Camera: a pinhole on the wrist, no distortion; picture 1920 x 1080 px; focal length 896.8 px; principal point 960.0 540.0 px. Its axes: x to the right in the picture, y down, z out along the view. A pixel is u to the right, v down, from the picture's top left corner.
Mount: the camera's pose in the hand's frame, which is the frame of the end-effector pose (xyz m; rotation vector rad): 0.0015 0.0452 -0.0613 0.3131 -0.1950 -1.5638
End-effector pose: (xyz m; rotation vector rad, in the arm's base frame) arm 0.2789 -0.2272 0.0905 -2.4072 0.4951 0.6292
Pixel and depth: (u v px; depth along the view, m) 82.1 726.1 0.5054
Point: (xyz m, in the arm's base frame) -0.1653 -0.2859 -0.4479
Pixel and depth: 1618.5 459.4 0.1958
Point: 0.2354 -0.0603 0.1062
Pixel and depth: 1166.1 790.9 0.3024
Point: 0.2119 -0.0339 -0.0553
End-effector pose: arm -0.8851 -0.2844 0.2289 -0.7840 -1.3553 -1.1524
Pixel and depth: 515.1 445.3 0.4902
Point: -0.7494 0.2051 0.1239
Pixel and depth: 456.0 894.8 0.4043
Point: -0.7902 0.1482 0.3419
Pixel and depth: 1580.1 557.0 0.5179
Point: -1.3210 0.0169 0.0607
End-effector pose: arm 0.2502 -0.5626 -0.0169 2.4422 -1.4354 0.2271
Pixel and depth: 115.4 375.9 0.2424
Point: -0.0337 -0.6388 -0.1669
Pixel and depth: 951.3 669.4 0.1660
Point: 0.2048 -0.5891 -0.1165
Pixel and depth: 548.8 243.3 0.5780
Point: -0.1714 -0.5338 -0.4918
